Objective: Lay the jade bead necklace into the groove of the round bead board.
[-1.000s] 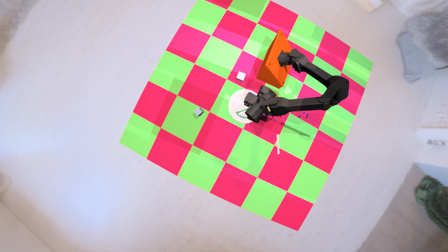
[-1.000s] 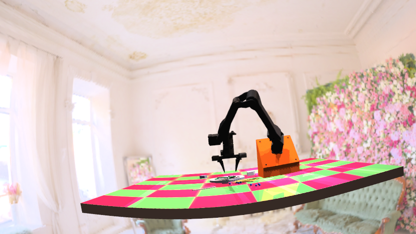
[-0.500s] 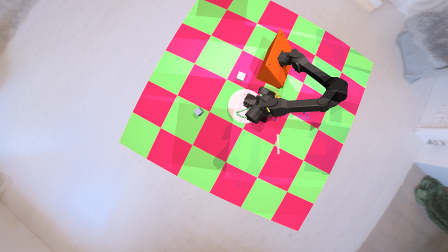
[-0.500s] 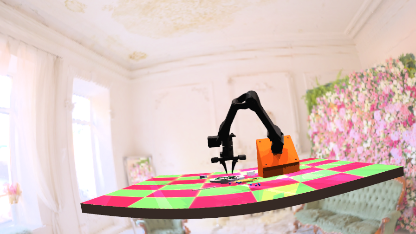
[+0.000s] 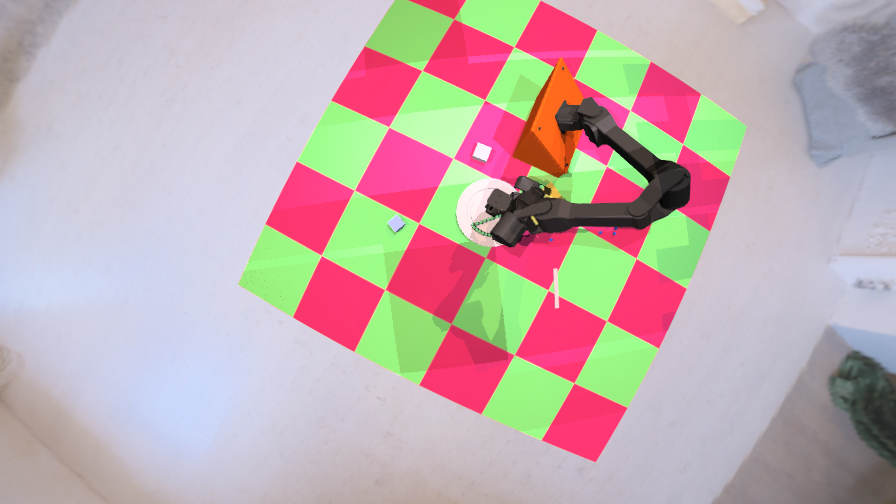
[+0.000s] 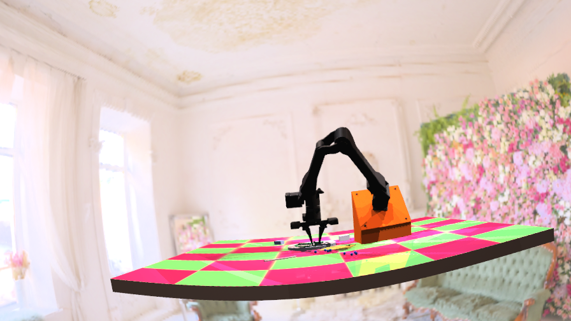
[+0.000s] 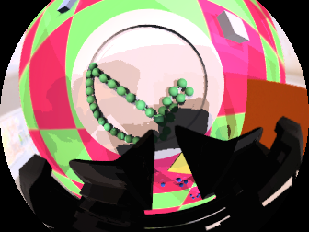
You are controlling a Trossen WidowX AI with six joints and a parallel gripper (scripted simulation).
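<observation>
My gripper tip is 2 cm short of the round bead board, 5 cm to the left of it and 1 cm above it. From my gripper tip the other things lie so: white cube 12 cm behind, 16 cm to the right, 1 cm below; thin white stick 10 cm ahead, 24 cm to the left, 2 cm below; yellow patch 9 cm behind, 8 cm to the left, 2 cm below.
</observation>
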